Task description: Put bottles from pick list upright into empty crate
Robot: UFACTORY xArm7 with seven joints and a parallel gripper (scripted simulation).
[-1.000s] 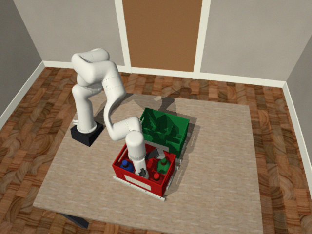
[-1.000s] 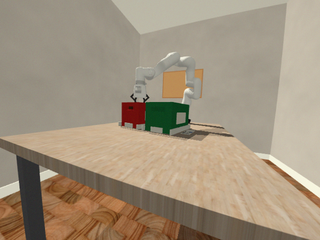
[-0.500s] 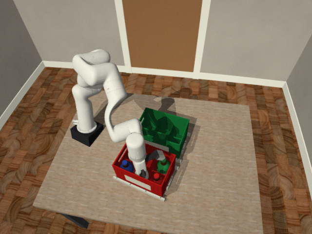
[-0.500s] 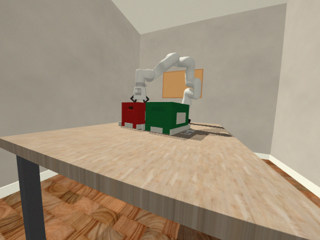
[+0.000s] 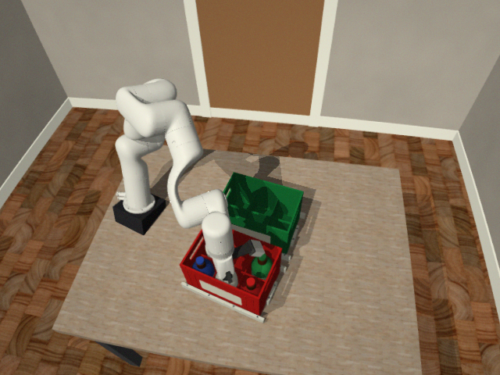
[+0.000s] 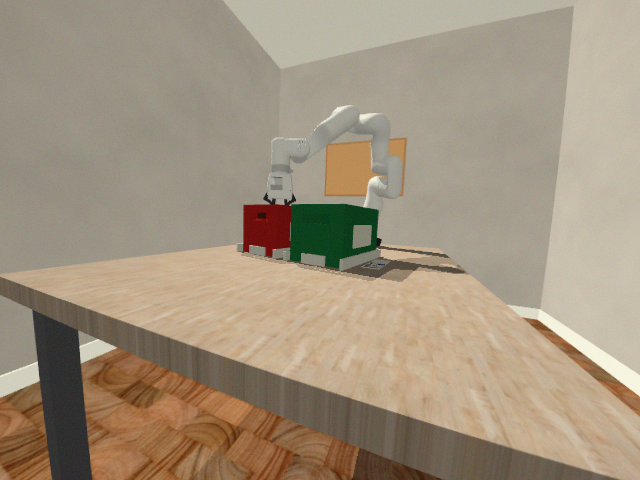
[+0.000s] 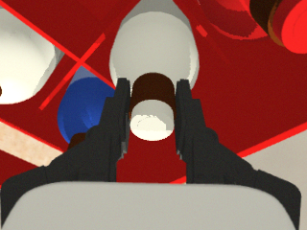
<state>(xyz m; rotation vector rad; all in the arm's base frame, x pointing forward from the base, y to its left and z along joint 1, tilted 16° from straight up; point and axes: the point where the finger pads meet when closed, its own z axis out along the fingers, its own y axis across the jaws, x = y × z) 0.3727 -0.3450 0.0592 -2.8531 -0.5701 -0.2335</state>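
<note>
The red crate lies 7 cm below my hand, 4 cm to the left of it and 2 cm ahead of it. From my hand the other things lie so: red-labelled bottle (8 cm ahead, 7 cm below, 3 cm to the right); then green-labelled bottle (11 cm ahead, 7 cm below, 5 cm to the left); then blue-labelled bottle (8 cm behind, 7 cm below, 3 cm to the left).
</note>
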